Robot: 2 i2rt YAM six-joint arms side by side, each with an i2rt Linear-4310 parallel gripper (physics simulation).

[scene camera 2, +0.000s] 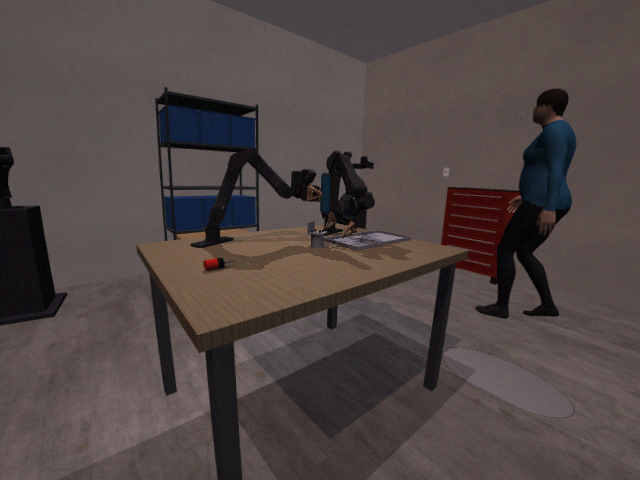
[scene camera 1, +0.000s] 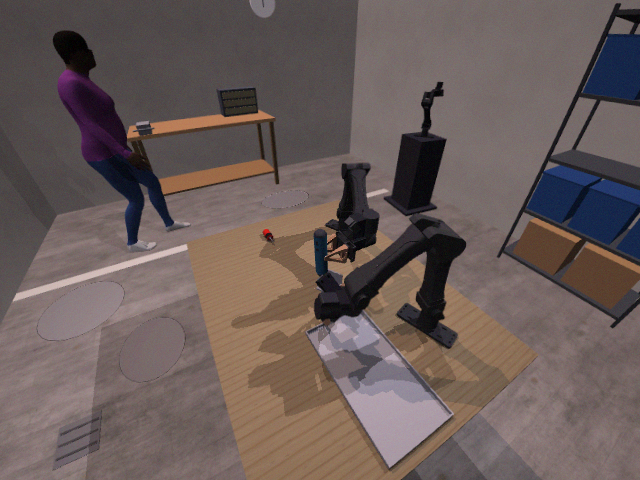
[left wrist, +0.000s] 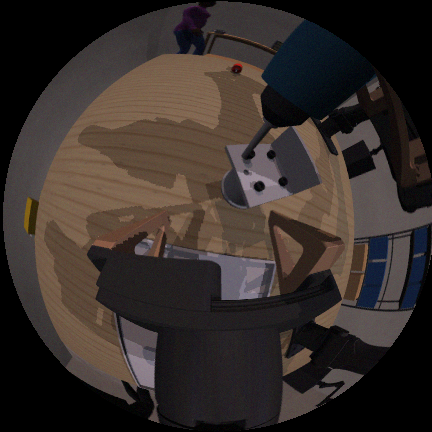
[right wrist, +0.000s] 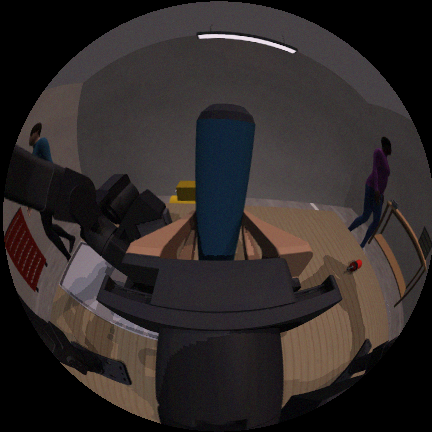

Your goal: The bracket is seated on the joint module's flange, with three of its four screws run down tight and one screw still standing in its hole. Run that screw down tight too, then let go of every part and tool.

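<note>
Both my left gripper and my right gripper are visible to me. Along with the grippers, I see a grey bracket and a blue screwdriver.
</note>
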